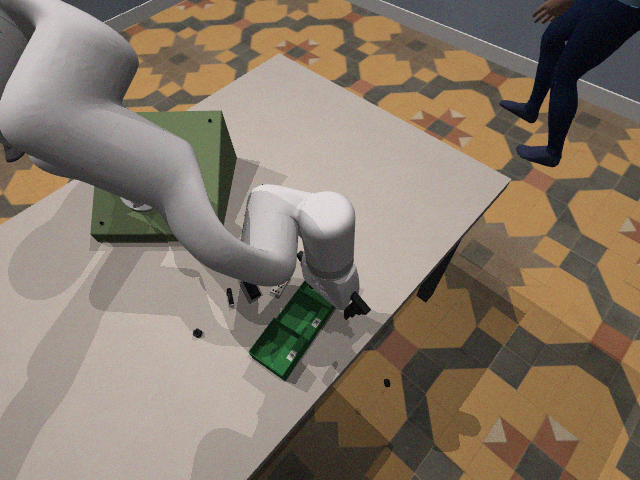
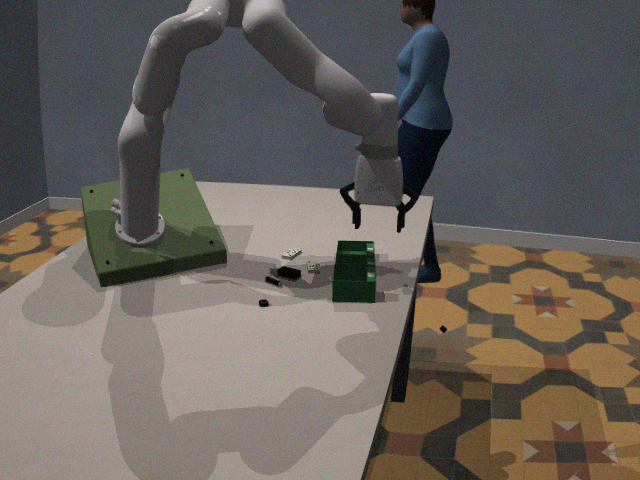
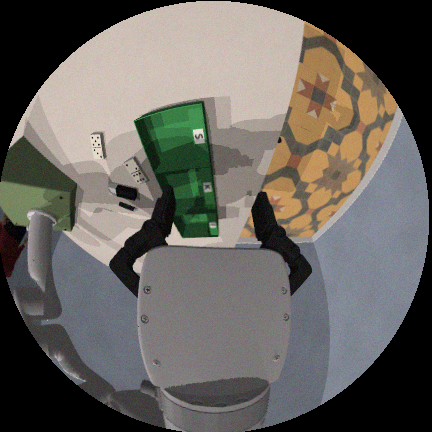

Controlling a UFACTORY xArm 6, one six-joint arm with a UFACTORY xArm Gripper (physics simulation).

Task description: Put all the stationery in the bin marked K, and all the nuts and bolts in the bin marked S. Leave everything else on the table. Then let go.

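Places are measured from the arm's base along level axes (x back, y right, z up), in metres.
Where they show: gripper, between the fingertips: [image 1: 332,298] [image 2: 378,228] [image 3: 215,196]; arm's base, origin of its link: [image 2: 139,227] [image 3: 41,216].
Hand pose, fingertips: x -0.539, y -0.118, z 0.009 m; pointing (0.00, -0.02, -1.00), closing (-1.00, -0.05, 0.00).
Observation:
Things, the pixels of their centre, and the offset from my fingertips. "spot": a spot on its surface instead. Level surfaces: height alone.
- black nut, middle of its body: [image 2: 263,303] [image 1: 197,333] dx +0.174, dy +0.236, dz -0.089 m
- bolt, middle of its body: [image 2: 274,281] [image 1: 230,297] [image 3: 126,206] dx +0.190, dy +0.137, dz -0.088 m
- eraser, middle of its body: [image 2: 285,271] [image 3: 121,191] [image 1: 250,284] dx +0.183, dy +0.086, dz -0.087 m
- S bin, middle of its body: [image 3: 187,186] [image 2: 355,266] [image 1: 303,315] dx +0.038, dy +0.051, dz -0.070 m
- table, height of its surface: dz -0.093 m
- third green compartment, a spot on its surface: [image 1: 276,346] spot: dx +0.033, dy +0.133, dz -0.086 m
My gripper [image 1: 356,306] [image 2: 378,228] [image 3: 215,196] is open and empty, high above the bin's table-edge side. A small black piece, possibly a nut, [image 1: 386,382] [image 2: 443,329] [image 3: 279,140] shows beyond the table edge against the floor; I cannot tell if it is falling. A black nut [image 1: 197,333] [image 2: 263,303] lies on the table. A short black rod, perhaps a bolt, [image 1: 230,297] [image 2: 273,281] [image 3: 127,206] lies beside a black-sleeved block, perhaps an eraser [image 1: 251,290] [image 2: 288,272] [image 3: 126,192]. The S bin [image 3: 167,142] adjoins the middle K bin [image 1: 303,311] [image 3: 181,189]; visible interiors show no item.
Two white dominoes, one [image 2: 292,253] [image 3: 97,146] farther from the bins and one [image 2: 313,267] [image 3: 136,170] nearer, lie on the table [image 1: 361,144]. A third green compartment [image 1: 276,346] adjoins K. The green base [image 1: 206,155] [image 2: 196,222] is at left. A person [image 2: 426,77] stands beyond the table.

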